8 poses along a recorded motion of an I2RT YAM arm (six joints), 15 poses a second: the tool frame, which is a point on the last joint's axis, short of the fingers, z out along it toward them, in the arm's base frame.
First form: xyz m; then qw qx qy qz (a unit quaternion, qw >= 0).
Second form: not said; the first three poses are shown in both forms.
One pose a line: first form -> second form
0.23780 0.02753 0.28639 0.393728 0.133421 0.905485 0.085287 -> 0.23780 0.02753 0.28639 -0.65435 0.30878 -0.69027 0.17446 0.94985 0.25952
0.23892 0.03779 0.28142 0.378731 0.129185 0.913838 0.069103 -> 0.23892 0.03779 0.28142 -0.67975 0.28845 -0.67434 0.18377 0.95707 0.22415
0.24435 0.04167 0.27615 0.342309 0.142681 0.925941 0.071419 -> 0.24435 0.04167 0.27615 -0.72493 0.31312 -0.61354 0.21533 0.94908 0.22994
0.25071 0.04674 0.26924 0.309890 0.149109 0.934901 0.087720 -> 0.25071 0.04674 0.26924 -0.76347 0.33317 -0.55327 0.22444 0.94014 0.25643
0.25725 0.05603 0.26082 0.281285 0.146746 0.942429 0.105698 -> 0.25725 0.05603 0.26082 -0.79869 0.33606 -0.49916 0.21713 0.93459 0.28178
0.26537 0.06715 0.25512 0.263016 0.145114 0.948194 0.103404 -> 0.26537 0.06715 0.25512 -0.81953 0.32959 -0.46877 0.22080 0.93650 0.27243
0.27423 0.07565 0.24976 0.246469 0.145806 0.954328 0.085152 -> 0.27423 0.07565 0.24976 -0.83599 0.32027 -0.44559 0.23632 0.94298 0.23440
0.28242 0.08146 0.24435 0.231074 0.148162 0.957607 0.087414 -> 0.28242 0.08146 0.24435 -0.84931 0.32416 -0.41665 0.24336 0.94081 0.23589
